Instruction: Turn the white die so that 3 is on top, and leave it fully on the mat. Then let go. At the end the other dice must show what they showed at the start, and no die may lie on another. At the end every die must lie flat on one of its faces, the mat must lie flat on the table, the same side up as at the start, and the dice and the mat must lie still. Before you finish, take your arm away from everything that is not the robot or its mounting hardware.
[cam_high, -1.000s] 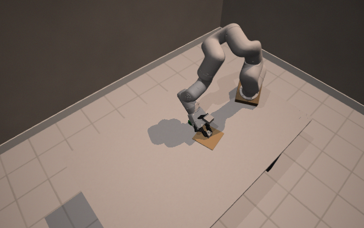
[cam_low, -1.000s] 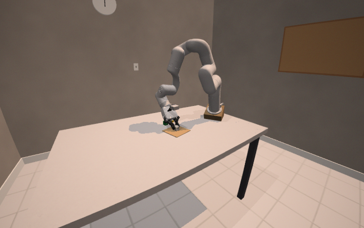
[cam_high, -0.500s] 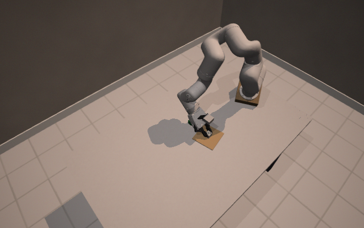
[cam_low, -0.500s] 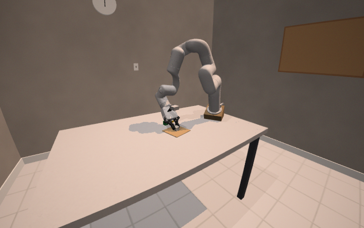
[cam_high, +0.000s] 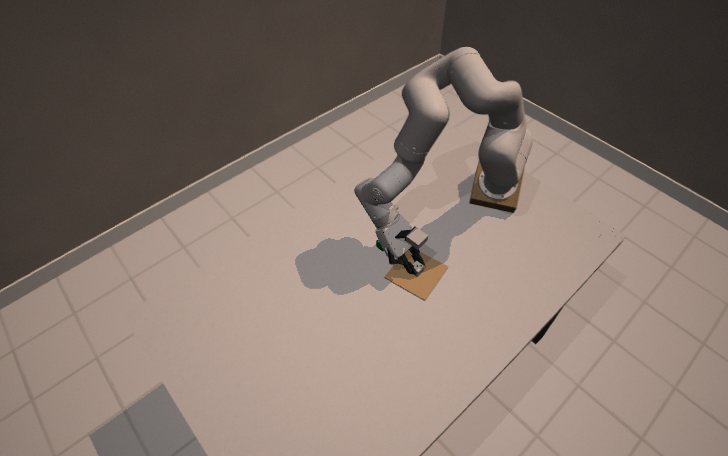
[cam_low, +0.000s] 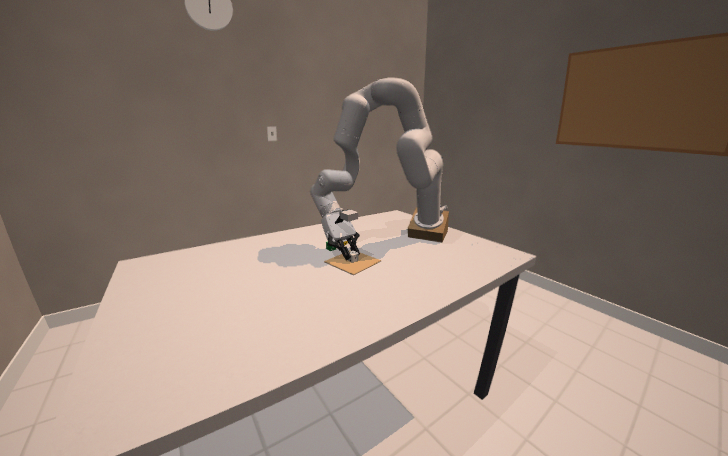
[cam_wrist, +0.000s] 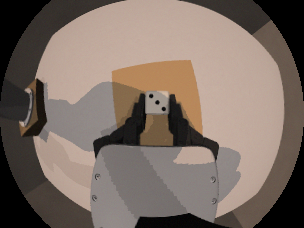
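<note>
The white die is 10 mm to the left of my hand and 10 mm below it. Round my hand: yellow die (150 mm to the right, 40 mm behind, 20 mm below); then green die (120 mm to the right, 20 mm below, 20 mm ahead); then mat (30 mm below, 10 mm to the left).
</note>
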